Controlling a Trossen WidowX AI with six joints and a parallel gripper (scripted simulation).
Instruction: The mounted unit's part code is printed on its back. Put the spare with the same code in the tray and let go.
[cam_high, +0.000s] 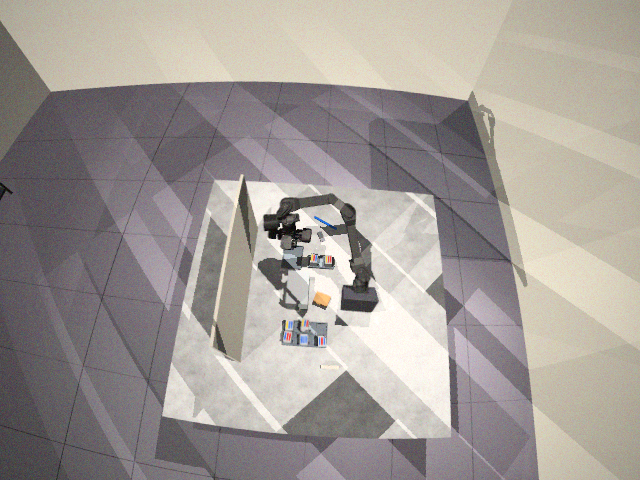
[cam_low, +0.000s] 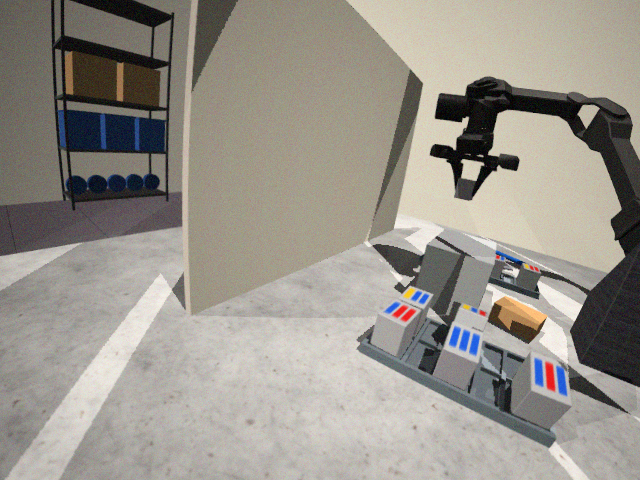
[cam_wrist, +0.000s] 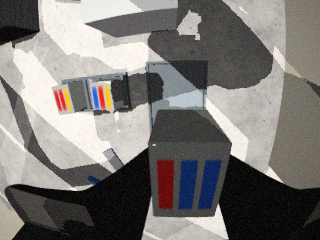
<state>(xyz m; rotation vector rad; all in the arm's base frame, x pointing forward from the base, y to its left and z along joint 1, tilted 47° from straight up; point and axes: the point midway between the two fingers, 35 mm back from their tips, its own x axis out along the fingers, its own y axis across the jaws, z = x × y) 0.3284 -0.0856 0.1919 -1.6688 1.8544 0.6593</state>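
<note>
The tray lies 160 mm below my gripper tip. The rest, counted from my gripper tip: grey mounted unit 200 mm to the left, 120 mm below, 40 mm behind; then tall beige partition 210 mm ahead, 190 mm to the left, 60 mm above; then holder 160 mm below, 140 mm behind, 20 mm to the left.
</note>
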